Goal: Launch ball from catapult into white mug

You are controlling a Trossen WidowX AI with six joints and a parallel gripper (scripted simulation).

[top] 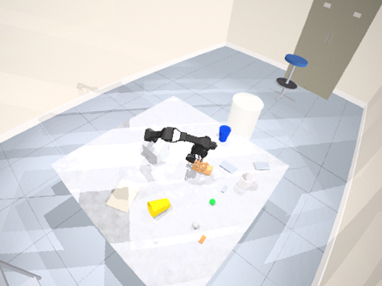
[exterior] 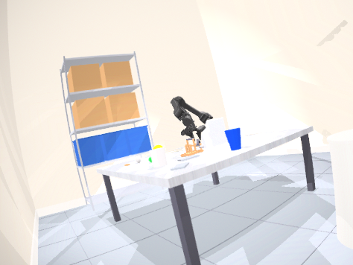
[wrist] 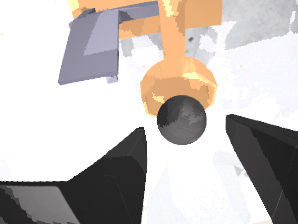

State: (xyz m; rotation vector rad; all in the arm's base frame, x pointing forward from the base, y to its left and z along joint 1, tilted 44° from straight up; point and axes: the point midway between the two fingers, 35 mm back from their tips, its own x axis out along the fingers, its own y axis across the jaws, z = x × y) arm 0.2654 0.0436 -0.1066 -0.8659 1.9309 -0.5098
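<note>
My gripper tip is 1 cm past the dark ball and 1 cm above it. Also, from my gripper tip: blue cup: 39 cm to the left, 5 cm below, 2 cm ahead; green ball: 32 cm ahead, 13 cm to the right, 6 cm below; orange catapult: 6 cm ahead, 3 cm to the left, 3 cm below.
</note>
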